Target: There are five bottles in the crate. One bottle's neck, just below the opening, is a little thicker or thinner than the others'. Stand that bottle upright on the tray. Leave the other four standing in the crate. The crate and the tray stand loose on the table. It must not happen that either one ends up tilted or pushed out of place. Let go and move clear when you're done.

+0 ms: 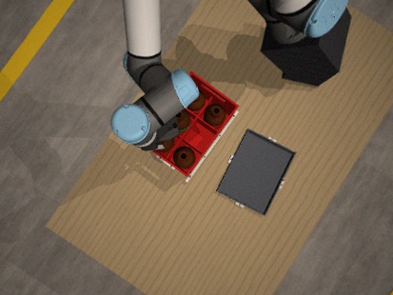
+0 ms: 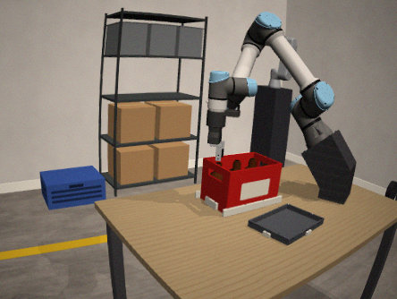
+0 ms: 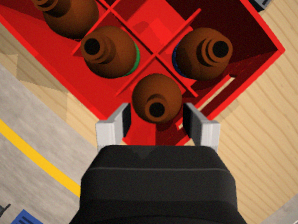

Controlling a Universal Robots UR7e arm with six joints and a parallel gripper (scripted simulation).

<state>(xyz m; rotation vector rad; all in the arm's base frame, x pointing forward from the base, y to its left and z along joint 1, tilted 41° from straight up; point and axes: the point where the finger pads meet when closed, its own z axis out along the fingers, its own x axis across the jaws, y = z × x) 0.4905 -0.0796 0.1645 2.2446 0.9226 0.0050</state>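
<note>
Now: hand 11 cm above the red crate, 9 cm past it and 5 cm to the right of it. Round my hand: dark grey tray 33 cm to the left, 19 cm below, 8 cm behind.
</note>
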